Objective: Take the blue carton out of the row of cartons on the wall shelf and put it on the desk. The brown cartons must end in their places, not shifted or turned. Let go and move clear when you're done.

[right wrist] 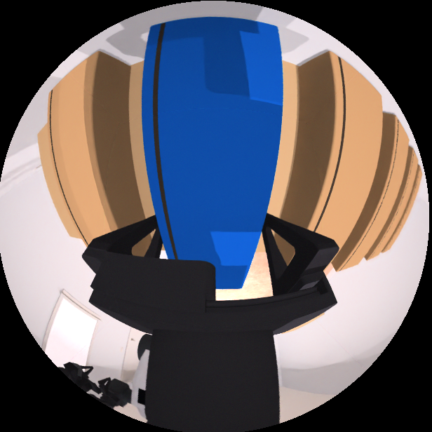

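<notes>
The blue carton stands upright in the middle of the right wrist view, with a dark stripe down its left part. A brown carton stands to its left and another brown carton to its right, with shaded gaps beside the blue one. My right gripper is open, with one finger at each side of the blue carton's lower part. Nothing is gripped; whether the fingers touch the carton cannot be told. My left gripper is small at the lower left, far from the cartons, its fingers apart.
More brown cartons stand farther right in the row. A pale wood-coloured surface shows below the blue carton, between the right fingers. A bright panel is at the lower left, beyond the gripper. Pale walls surround the row.
</notes>
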